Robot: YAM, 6 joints.
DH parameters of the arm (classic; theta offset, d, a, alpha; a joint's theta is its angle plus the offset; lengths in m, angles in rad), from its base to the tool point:
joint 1: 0 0.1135 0.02 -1.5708
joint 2: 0 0 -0.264 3.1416
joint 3: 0.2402 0 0.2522 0
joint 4: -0.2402 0 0.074 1.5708
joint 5: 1.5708 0 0 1.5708
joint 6: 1.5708 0.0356 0 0
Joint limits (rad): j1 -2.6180..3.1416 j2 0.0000..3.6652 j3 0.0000..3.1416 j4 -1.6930..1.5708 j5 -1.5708..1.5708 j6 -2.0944..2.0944
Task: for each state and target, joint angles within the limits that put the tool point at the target. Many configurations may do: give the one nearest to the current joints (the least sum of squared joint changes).
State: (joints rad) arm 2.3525 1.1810 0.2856 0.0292 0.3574 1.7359
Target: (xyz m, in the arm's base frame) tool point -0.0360 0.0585 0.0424
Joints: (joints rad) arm 2.3207 1.2744 0.0000 -0.3383 0.3898 1.7359
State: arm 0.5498 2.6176 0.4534 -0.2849 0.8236 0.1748
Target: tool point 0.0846 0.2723 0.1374
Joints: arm 1.3641 1.6672 0.8011 -0.3471 0.8572 0.1748
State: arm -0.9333 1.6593 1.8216 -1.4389 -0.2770 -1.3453
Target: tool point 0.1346 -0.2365 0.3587
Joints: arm -1.0862 1.5688 1.6869 -1.5379 -0.2537 -1.3453
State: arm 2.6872 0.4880 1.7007 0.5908 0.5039 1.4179
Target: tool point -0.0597 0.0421 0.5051
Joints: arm 2.7637 0.6232 1.0589 0.4242 0.5011 1.4179
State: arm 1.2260 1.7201 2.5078 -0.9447 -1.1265 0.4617
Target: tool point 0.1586 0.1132 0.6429
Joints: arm 0.4625 1.6247 2.6786 -0.8002 -1.0306 0.4617
